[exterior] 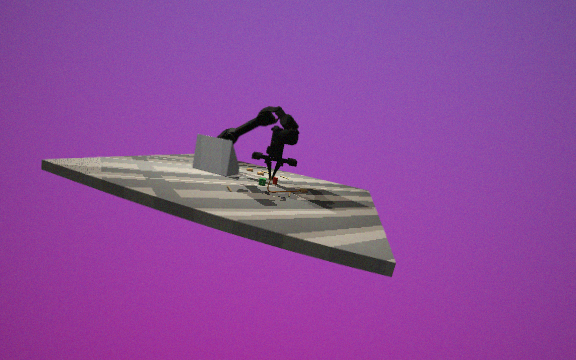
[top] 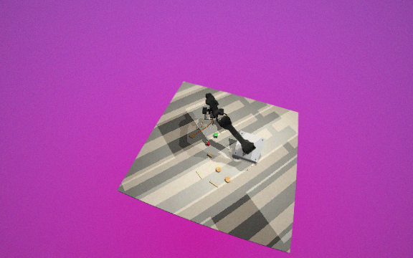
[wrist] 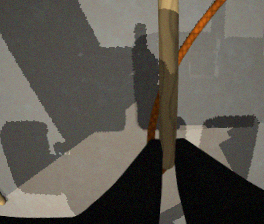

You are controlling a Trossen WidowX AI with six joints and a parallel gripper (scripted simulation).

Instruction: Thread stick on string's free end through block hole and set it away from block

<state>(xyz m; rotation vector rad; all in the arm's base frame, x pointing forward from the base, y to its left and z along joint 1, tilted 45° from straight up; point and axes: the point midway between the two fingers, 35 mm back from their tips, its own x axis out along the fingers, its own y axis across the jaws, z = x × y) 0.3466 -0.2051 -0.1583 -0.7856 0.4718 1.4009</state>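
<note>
My gripper tip is now 16 cm to the right of the green block, 6 cm past it and 5 cm above it. Round my gripper tip: thin wooden stick (1 cm to the left); red object (26 cm to the left, 5 cm below, 2 cm behind); round wooden button (21 cm to the left, 14 cm ahead, 6 cm below).
</note>
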